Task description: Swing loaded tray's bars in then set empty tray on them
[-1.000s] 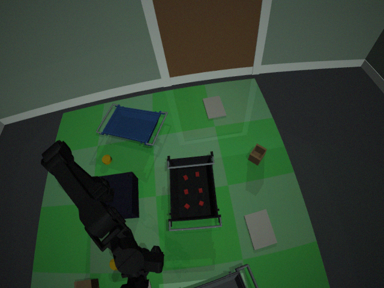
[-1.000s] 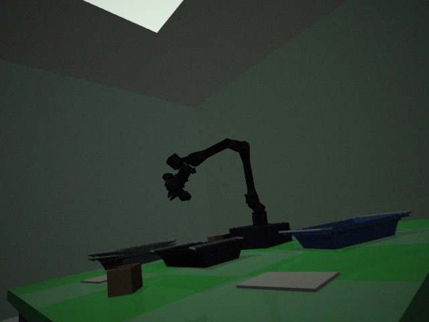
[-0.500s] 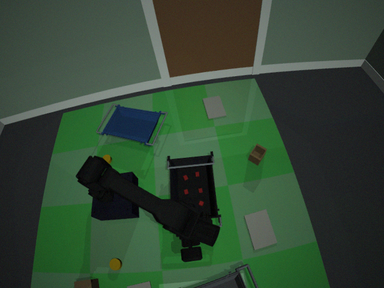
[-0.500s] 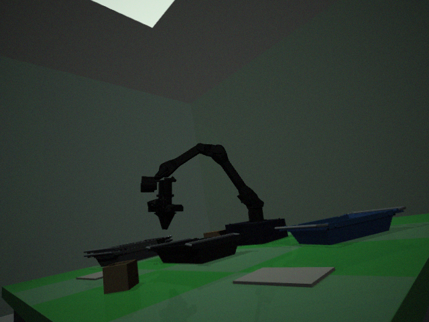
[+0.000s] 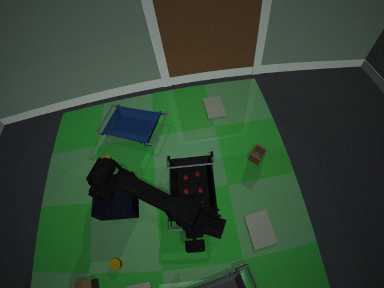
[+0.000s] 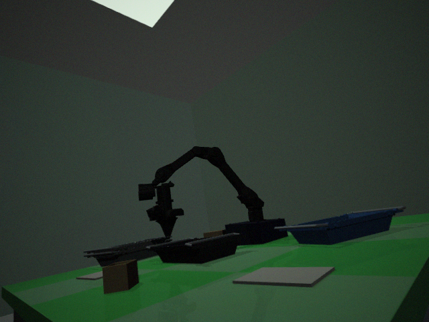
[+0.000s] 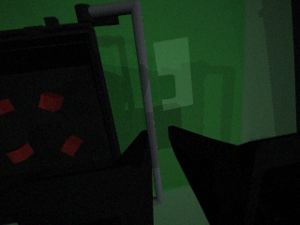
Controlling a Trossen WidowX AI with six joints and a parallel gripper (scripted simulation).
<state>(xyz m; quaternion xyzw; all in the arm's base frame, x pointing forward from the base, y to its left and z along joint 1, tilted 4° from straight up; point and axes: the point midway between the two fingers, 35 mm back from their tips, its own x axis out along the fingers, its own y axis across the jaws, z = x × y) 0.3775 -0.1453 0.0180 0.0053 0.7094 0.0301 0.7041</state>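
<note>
Right now my gripper tip is 550 mm to the right of the blue tray, 320 mm past it and 40 mm above it. From my gripper tip the other things lie so: brown box (320 mm to the left, 300 mm ahead, 70 mm below).
</note>
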